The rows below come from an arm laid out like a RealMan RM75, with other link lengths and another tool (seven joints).
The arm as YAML. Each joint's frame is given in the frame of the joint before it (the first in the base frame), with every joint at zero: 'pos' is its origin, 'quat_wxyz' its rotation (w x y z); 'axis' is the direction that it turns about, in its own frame. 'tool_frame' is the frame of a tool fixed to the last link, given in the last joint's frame.
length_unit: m
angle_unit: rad
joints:
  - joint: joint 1
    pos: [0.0, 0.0, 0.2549]
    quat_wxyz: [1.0, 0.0, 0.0, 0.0]
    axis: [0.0, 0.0, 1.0]
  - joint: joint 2
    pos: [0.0, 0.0, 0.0]
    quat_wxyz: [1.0, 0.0, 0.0, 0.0]
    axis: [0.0, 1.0, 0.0]
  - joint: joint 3
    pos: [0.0, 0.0, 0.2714]
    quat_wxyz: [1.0, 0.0, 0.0, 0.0]
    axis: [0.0, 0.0, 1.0]
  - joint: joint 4
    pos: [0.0, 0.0, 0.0]
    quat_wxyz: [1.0, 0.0, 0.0, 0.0]
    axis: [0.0, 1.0, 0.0]
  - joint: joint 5
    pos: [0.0, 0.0, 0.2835]
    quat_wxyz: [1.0, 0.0, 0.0, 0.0]
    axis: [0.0, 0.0, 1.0]
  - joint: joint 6
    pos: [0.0, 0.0, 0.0]
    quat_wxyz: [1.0, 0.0, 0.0, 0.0]
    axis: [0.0, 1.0, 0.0]
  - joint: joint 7
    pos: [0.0, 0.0, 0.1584]
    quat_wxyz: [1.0, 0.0, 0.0, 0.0]
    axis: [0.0, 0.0, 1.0]
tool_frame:
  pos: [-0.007, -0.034, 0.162]
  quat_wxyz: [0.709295, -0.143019, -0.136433, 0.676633]
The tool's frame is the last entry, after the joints.
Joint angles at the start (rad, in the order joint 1, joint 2, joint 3, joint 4, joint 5, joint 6, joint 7): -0.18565, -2.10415, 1.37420, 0.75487, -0.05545, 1.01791, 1.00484
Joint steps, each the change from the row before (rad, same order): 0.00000, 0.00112, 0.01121, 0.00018, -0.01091, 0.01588, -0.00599; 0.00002, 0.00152, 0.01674, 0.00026, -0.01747, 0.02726, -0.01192; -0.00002, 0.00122, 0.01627, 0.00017, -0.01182, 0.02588, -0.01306; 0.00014, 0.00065, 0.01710, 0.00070, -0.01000, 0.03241, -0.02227; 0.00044, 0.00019, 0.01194, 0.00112, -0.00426, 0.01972, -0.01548; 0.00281, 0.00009, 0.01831, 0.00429, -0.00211, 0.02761, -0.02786; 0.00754, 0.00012, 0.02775, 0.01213, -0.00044, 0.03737, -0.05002; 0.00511, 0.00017, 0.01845, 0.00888, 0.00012, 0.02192, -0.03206; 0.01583, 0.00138, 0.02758, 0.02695, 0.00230, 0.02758, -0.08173
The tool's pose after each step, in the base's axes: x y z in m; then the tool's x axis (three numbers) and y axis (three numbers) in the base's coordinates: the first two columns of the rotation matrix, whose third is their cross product. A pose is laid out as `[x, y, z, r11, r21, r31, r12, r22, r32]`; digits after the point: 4 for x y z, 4 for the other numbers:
[-0.3047, 0.5492, 0.1752, -0.3142, 0.3777, -0.8710, -0.9397, -0.2544, 0.2286]
[-0.2972, 0.5459, 0.1770, -0.2877, 0.3940, -0.8729, -0.9507, -0.2279, 0.2105]
[-0.2893, 0.5428, 0.1773, -0.2631, 0.4062, -0.8751, -0.9601, -0.1998, 0.1959]
[-0.2797, 0.5386, 0.1779, -0.2283, 0.4191, -0.8787, -0.9711, -0.1619, 0.1751]
[-0.2731, 0.5360, 0.1773, -0.2057, 0.4243, -0.8819, -0.9773, -0.1360, 0.1626]
[-0.2632, 0.5319, 0.1756, -0.1700, 0.4270, -0.8881, -0.9852, -0.0945, 0.1431]
[-0.2485, 0.5254, 0.1730, -0.1102, 0.4231, -0.8994, -0.9937, -0.0290, 0.1081]
[-0.2391, 0.5212, 0.1709, -0.0722, 0.4162, -0.9064, -0.9963, 0.0128, 0.0853]
[-0.2257, 0.5140, 0.1701, 0.0124, 0.3894, -0.9210, -0.9959, 0.0874, 0.0235]

